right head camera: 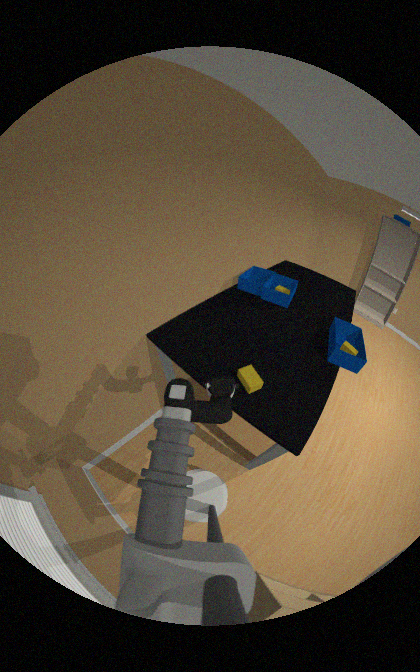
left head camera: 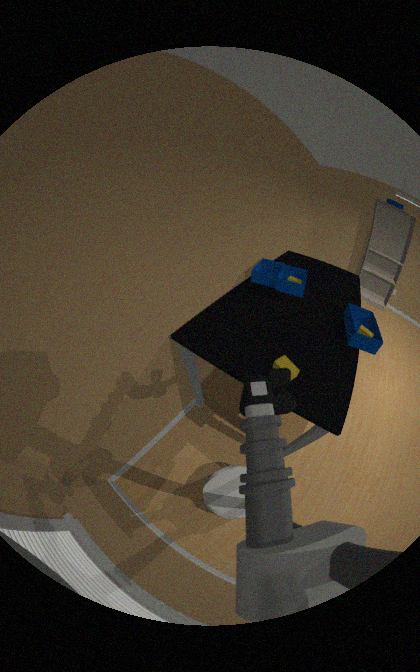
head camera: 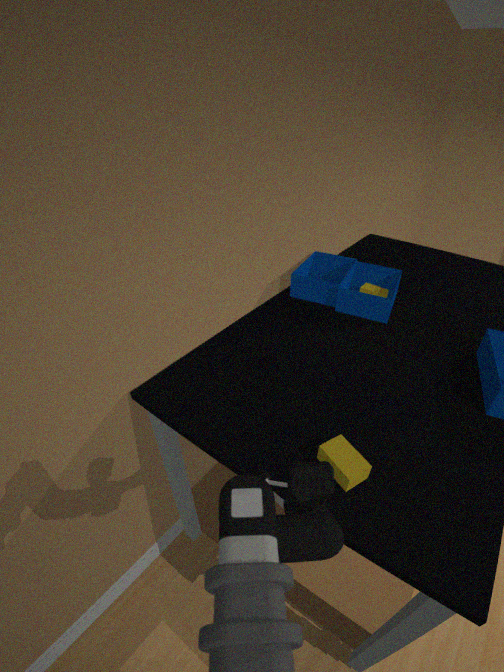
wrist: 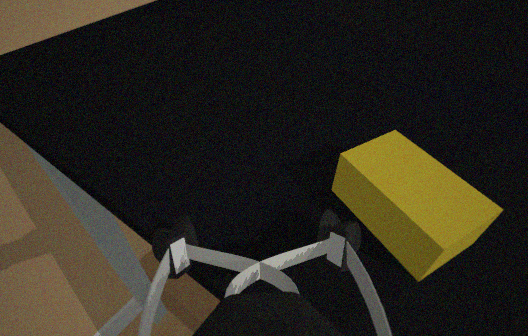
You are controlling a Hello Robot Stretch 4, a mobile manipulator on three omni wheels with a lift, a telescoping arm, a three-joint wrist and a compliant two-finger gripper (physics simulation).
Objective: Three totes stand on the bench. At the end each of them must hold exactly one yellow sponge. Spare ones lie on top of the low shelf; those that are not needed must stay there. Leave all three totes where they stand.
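Places are measured from the robot's base along level axes (x back, y down, z right), in centimetres.
Pixels of known places: gripper, fingertip midpoint: (wrist: 257, 231); robot's base, origin of the base link: (right head camera: 198, 494) (left head camera: 231, 490).
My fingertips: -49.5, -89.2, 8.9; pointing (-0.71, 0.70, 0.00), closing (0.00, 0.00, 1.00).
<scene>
For each thing: its middle in the pictures, then the offset to it from my fingertips, as dx, dy, dz. Level surfaces: height alone.
- yellow sponge, body centre: (wrist: 405, 198) (head camera: 343, 462) (right head camera: 249, 378) (left head camera: 285, 368) -1.4, -1.7, +11.9
- black bench, its level: dy +0.5
- blue tote, body centre: (head camera: 325, 276) (right head camera: 257, 279) (left head camera: 268, 271) -89.7, -4.5, +26.5
- right tote, body centre: (right head camera: 346, 342) (left head camera: 361, 326) -22.4, -4.5, +71.1
A yellow sponge (head camera: 347, 461) (left head camera: 287, 366) (right head camera: 250, 379) (wrist: 410, 195) lies on the black bench (head camera: 244, 379) (left head camera: 240, 330) (right head camera: 215, 335) near its front edge. My gripper (wrist: 257, 231) points down over that edge, open and empty; the sponge is right of its fingers in the wrist view. In the head views the wrist hides the fingertips. At the back left, a blue tote (head camera: 311, 290) (left head camera: 265, 280) shows no sponge. The tote touching it (head camera: 360, 314) (right head camera: 275, 298) holds one sponge (head camera: 374, 290) (right head camera: 282, 290). The right tote (head camera: 490, 374) (left head camera: 364, 345) (right head camera: 345, 363) holds one sponge (left head camera: 365, 331) (right head camera: 349, 348).
A grey shelf unit (left head camera: 395, 227) (right head camera: 397, 245) stands beyond the bench's far right, with a blue object (left head camera: 395, 204) (right head camera: 402, 220) at its top. A pale round disc (left head camera: 222, 492) (right head camera: 215, 495) is on the floor by the arm. A white ribbed object (left head camera: 90, 575) is at lower left.
</scene>
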